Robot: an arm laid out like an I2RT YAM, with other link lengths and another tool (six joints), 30 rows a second.
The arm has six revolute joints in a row. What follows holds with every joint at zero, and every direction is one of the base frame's.
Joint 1 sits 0.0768 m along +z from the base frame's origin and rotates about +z.
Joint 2 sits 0.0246 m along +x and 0.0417 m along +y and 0.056 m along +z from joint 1 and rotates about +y.
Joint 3 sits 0.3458 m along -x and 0.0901 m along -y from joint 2 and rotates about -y.
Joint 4 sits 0.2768 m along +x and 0.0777 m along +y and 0.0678 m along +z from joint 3 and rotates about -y.
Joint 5 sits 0.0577 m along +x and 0.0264 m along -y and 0.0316 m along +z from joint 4 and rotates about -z.
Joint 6 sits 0.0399 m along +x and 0.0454 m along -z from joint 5 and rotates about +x.
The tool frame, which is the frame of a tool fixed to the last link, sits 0.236 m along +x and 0.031 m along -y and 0.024 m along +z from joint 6; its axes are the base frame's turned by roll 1.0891, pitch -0.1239 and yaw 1.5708 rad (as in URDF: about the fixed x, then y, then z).
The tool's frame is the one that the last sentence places.
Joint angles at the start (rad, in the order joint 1, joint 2, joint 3, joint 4, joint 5, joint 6): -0.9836, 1.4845, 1.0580, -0.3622, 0.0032, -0.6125
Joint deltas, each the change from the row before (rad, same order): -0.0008, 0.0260, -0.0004, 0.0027, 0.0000, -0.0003; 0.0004, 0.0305, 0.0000, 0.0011, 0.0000, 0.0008; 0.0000, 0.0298, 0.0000, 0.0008, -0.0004, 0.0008; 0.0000, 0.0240, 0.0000, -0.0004, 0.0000, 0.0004; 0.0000, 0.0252, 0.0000, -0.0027, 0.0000, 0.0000; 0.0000, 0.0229, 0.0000, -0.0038, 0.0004, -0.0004; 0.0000, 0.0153, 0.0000, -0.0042, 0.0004, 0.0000; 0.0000, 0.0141, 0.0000, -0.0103, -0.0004, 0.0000; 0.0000, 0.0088, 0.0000, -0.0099, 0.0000, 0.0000
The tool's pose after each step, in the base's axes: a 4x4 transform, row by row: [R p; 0 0 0 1], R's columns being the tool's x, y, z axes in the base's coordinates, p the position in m. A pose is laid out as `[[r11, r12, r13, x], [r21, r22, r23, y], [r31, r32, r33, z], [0, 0, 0, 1]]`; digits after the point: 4 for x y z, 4 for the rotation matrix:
[[0.5478, 0.4864, 0.6807, 0.2847], [0.7709, 0.0227, -0.6366, -0.4458], [-0.3251, 0.8734, -0.3625, 0.1919], [0, 0, 0, 1]]
[[0.5429, 0.5002, 0.6746, 0.2859], [0.7787, 0.0010, -0.6274, -0.4472], [-0.3145, 0.8659, -0.3889, 0.1768], [0, 0, 0, 1]]
[[0.5384, 0.5134, 0.6683, 0.2867], [0.7861, -0.0203, -0.6177, -0.4483], [-0.3035, 0.8579, -0.4146, 0.1619], [0, 0, 0, 1]]
[[0.5346, 0.5248, 0.6624, 0.2869], [0.7921, -0.0380, -0.6092, -0.4486], [-0.2945, 0.8504, -0.4360, 0.1496], [0, 0, 0, 1]]
[[0.5302, 0.5378, 0.6555, 0.2867], [0.7988, -0.0576, -0.5988, -0.4483], [-0.2843, 0.8411, -0.4602, 0.1362], [0, 0, 0, 1]]
[[0.5258, 0.5506, 0.6484, 0.2860], [0.8050, -0.0759, -0.5884, -0.4475], [-0.2747, 0.8313, -0.4831, 0.1238], [0, 0, 0, 1]]
[[0.5230, 0.5597, 0.6428, 0.2852], [0.8092, -0.0893, -0.5807, -0.4465], [-0.2676, 0.8239, -0.4997, 0.1152], [0, 0, 0, 1]]
[[0.5194, 0.5706, 0.6362, 0.2836], [0.8147, -0.1060, -0.5701, -0.4439], [-0.2578, 0.8144, -0.5199, 0.1059], [0, 0, 0, 1]]
[[0.5167, 0.5790, 0.6307, 0.2820], [0.8187, -0.1186, -0.5619, -0.4415], [-0.2505, 0.8067, -0.5353, 0.0996], [0, 0, 0, 1]]

